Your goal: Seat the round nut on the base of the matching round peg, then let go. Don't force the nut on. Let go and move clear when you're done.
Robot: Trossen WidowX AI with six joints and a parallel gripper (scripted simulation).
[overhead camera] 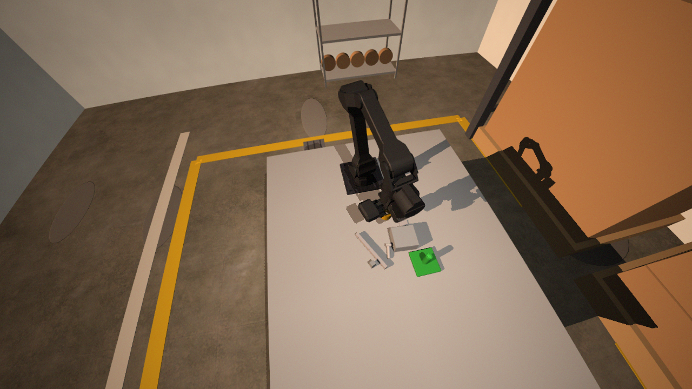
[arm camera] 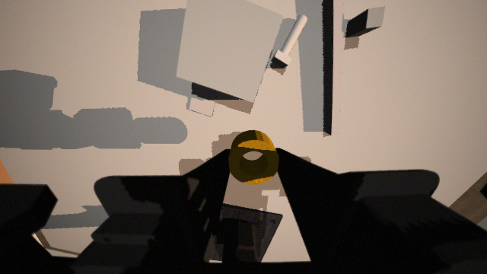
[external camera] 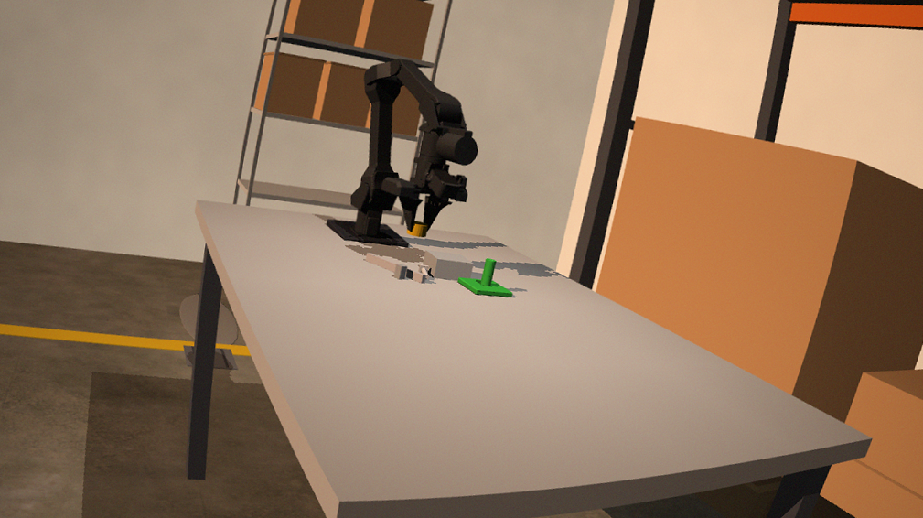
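My gripper is now 80 mm short of the grey block, 80 mm above it and 50 mm to the right of it. Also, from my hand: bolt: 100 mm ahead, 90 mm below, 10 mm to the right.
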